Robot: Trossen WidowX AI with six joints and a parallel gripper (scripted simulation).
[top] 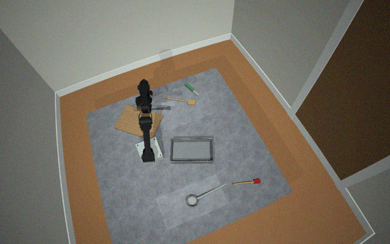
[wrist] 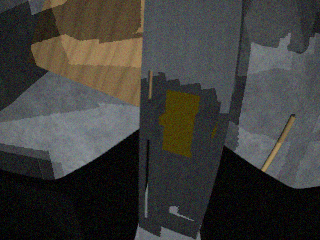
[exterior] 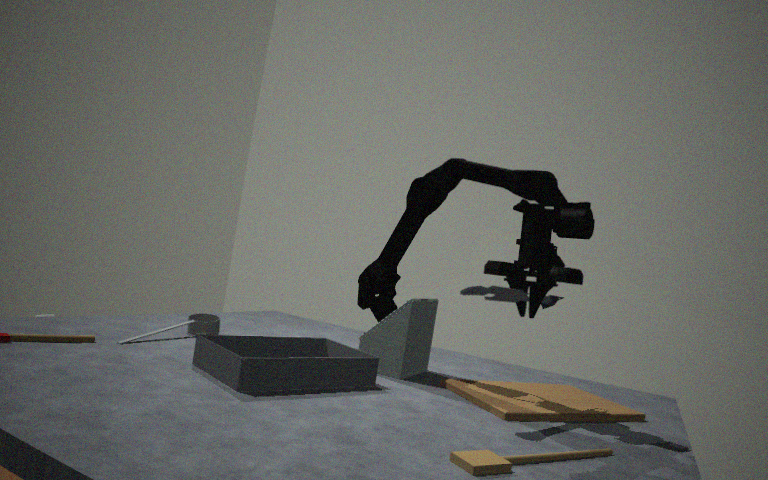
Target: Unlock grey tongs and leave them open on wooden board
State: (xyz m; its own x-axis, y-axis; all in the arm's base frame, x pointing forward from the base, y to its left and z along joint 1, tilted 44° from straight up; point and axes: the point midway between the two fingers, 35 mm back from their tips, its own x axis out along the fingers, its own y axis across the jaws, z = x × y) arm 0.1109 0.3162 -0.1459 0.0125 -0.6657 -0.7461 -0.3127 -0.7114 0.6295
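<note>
The wooden board lies 17 cm below my gripper tip, 13 cm behind it and 3 cm to the left of it. From my gripper tip the other things lie so: yellow lock piece: 4 cm above, 2 cm behind, 1 cm to the left; red-headed spatula: 76 cm to the right, 50 cm ahead, 18 cm below; roasting tin: 39 cm to the right, 20 cm ahead, 15 cm below.
</note>
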